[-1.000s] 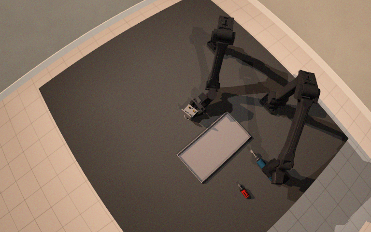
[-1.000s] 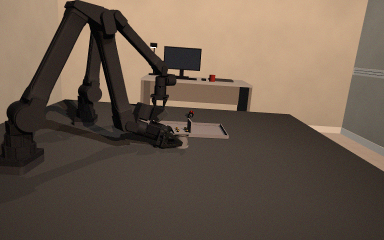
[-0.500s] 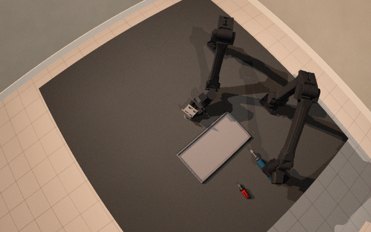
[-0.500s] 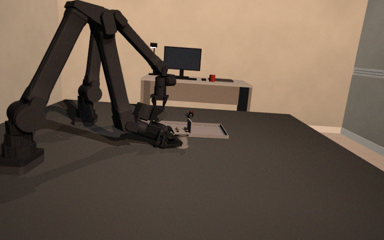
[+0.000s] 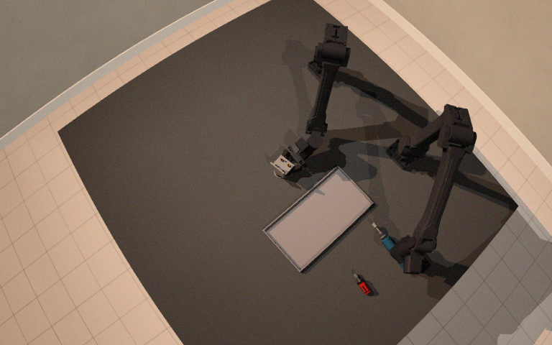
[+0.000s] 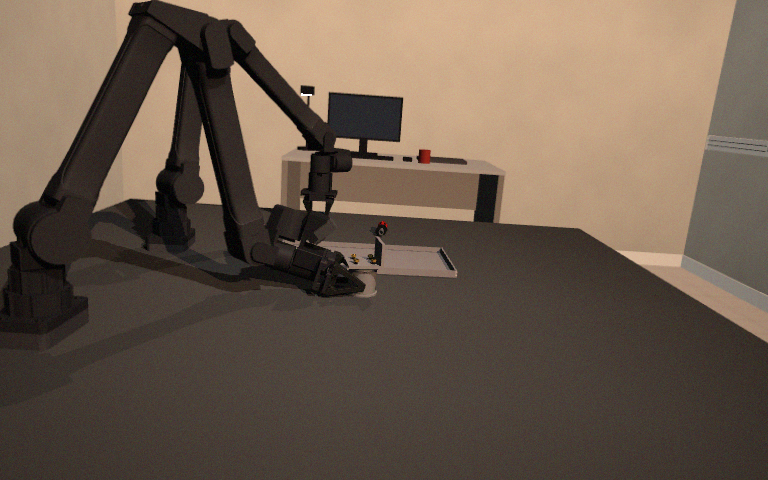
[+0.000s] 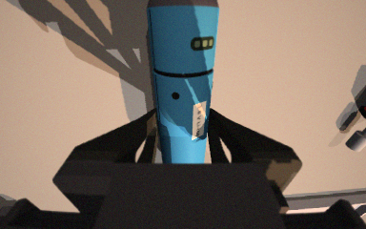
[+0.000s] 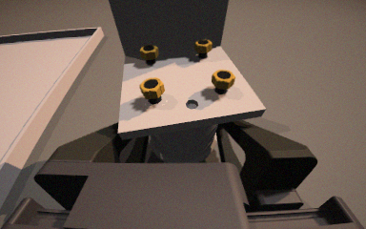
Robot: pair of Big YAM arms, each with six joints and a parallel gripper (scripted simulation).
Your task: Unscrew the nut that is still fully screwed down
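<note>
The joint module lies 1 cm above my right hand. The rest, counted from my right hand: shallow grey tray: 25 cm to the left, 2 cm below; then nut: 2 cm ahead, 2 cm to the left, 5 cm above; then grey bracket: 5 cm above.
</note>
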